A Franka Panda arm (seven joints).
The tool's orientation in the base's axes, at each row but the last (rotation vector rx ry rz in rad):
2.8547 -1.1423 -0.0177
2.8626 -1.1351 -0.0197
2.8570 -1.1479 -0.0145
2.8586 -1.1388 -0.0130
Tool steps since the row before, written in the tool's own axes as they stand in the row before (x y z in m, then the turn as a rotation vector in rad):
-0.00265 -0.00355 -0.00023 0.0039 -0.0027 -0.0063
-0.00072 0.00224 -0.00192 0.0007 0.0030 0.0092
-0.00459 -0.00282 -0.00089 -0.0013 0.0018 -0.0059
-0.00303 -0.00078 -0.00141 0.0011 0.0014 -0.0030
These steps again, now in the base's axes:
0.00053 0.00440 -0.00004 0.0049 -0.0004 0.0062
-0.00199 -0.00103 0.00205 -0.0019 -0.0031 -0.0090
-0.00134 0.00525 0.00065 -0.0020 -0.0001 0.0060
-0.00162 0.00273 0.00131 -0.0001 -0.0016 0.0031

